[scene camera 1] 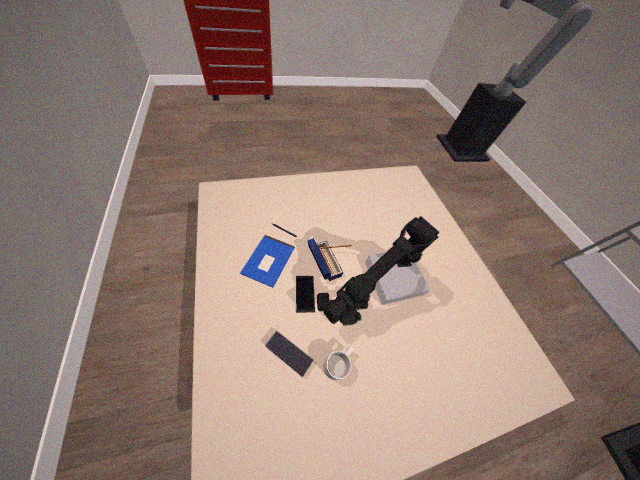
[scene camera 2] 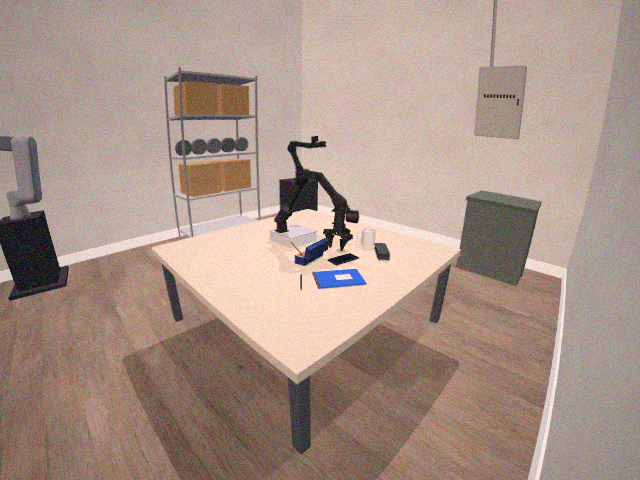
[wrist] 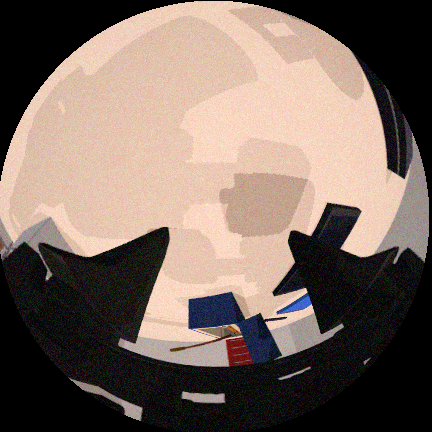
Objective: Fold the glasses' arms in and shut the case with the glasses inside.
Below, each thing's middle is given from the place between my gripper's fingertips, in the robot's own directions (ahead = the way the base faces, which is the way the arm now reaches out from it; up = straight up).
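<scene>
From my hand, the black phone (wrist: 337,220) lies 6 cm to the right of it and 12 cm ahead of it. The blue glasses case (wrist: 207,314) is 4 cm above my hand, 18 cm to the right of it and 2 cm ahead of it, while the dark flat box (wrist: 396,163) is 1 cm above my hand, 20 cm ahead of it and 15 cm to the left of it.
</scene>
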